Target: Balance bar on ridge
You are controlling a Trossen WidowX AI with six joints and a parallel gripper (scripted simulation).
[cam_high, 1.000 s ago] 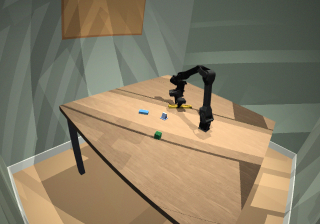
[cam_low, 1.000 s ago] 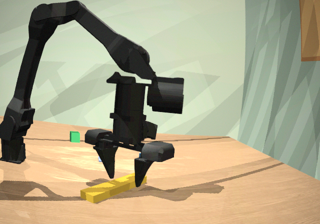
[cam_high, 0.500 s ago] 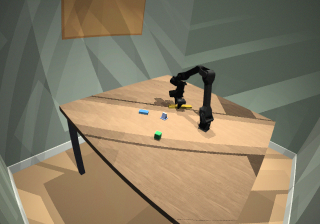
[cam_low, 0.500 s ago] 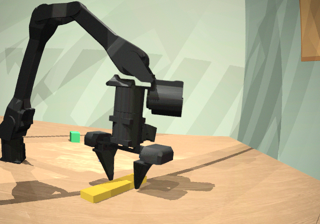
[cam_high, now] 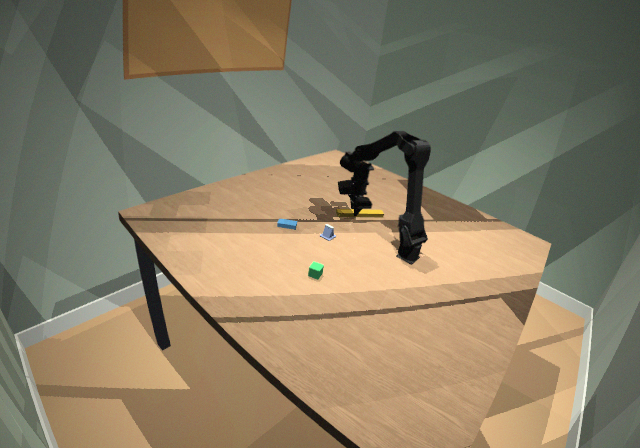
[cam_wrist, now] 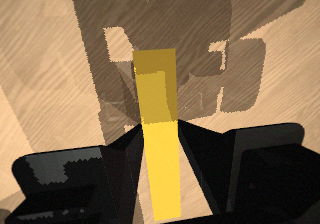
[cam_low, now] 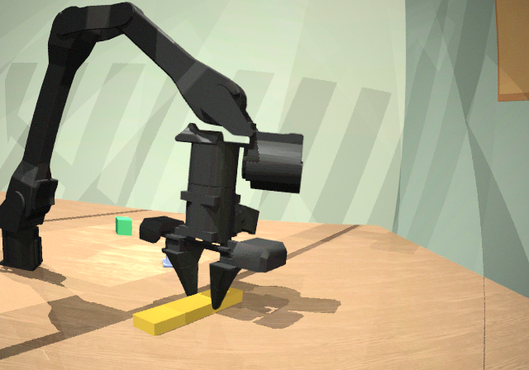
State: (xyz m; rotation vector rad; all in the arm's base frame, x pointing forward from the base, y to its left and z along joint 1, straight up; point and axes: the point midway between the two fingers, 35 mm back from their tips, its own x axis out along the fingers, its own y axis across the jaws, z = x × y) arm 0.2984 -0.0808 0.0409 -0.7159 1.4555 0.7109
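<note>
Now: the blue block 270 mm to the left of my gripper tip and 100 mm ahead of it. Also, from my gripper tip: yellow bar: 20 mm to the right, 20 mm behind; green cube: 400 mm to the left, 150 mm behind, 10 mm above.
</note>
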